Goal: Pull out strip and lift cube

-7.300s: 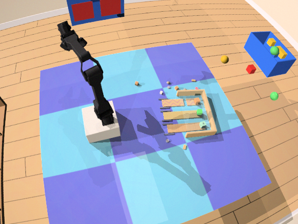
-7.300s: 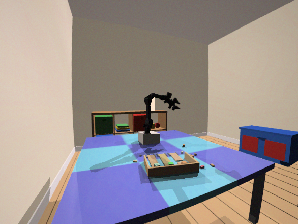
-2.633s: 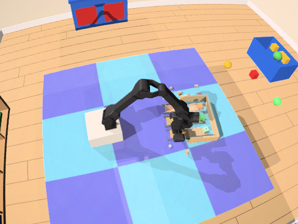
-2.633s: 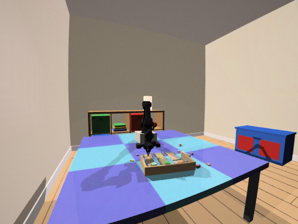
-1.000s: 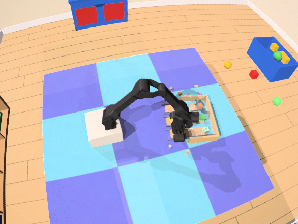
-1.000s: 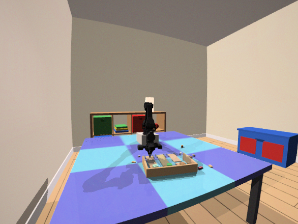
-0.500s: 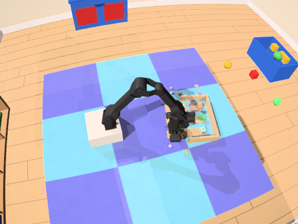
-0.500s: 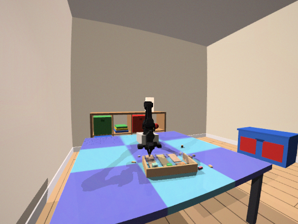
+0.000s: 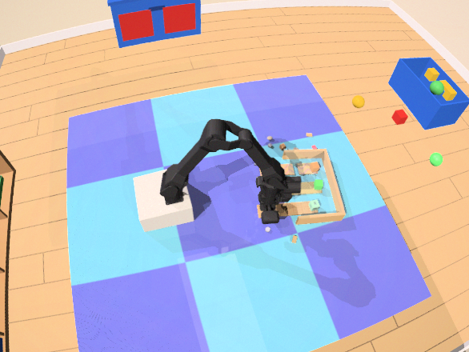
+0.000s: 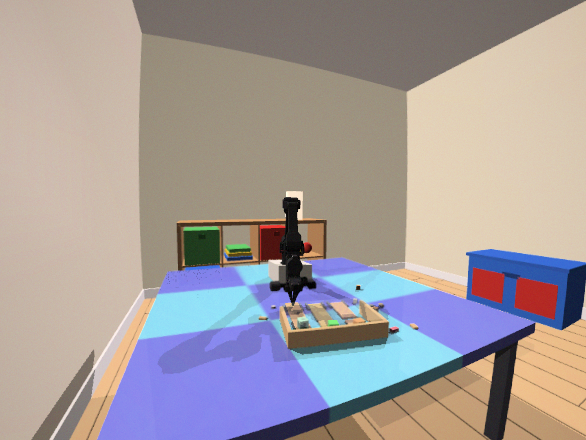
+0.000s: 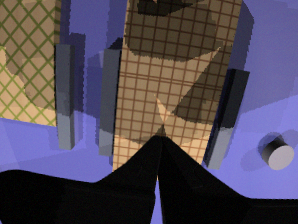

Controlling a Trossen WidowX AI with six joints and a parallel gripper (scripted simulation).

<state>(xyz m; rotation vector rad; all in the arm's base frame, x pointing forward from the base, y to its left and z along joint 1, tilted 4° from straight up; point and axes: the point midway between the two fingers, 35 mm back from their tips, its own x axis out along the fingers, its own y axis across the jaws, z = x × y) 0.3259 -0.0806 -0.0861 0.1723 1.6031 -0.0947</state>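
Right now my gripper tip is 19 cm short of the pale green labelled cube, 4 cm to the left of it and 2 cm below it.
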